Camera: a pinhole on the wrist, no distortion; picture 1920 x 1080 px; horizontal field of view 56.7 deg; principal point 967.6 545.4 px. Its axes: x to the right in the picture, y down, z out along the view. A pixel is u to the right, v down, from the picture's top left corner.
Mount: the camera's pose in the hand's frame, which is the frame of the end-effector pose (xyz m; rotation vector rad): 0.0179 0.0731 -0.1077 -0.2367 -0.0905 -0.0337
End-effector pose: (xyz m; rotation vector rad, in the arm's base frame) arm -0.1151 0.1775 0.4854 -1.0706 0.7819 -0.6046
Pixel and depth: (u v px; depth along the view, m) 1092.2 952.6 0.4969
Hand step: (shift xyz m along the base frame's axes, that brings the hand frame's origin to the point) 0.3090 0.2856 -0.1889
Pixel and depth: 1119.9 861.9 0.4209
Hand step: 0.2573 0.2262 -0.1560
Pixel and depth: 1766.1 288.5 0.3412
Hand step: 0.2882 0.0641 -0.0652
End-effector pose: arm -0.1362 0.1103 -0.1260 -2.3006 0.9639 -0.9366
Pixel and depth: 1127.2 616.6 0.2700
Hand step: 0.0607 -0.0846 -0.1860
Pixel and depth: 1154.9 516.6 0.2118
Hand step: 0.0344 -0.0771 -0.1326
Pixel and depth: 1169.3 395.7 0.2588
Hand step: 0.0757 -0.0664 -0.1604
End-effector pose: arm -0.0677 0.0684 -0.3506 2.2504 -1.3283 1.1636
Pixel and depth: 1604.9 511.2 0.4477
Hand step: 0.0679 -0.3751 -0.1384
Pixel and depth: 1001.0 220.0 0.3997
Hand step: 0.0654 -0.2192 -0.2127
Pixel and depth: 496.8 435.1 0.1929
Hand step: -0.0638 -0.0734 -0.1032
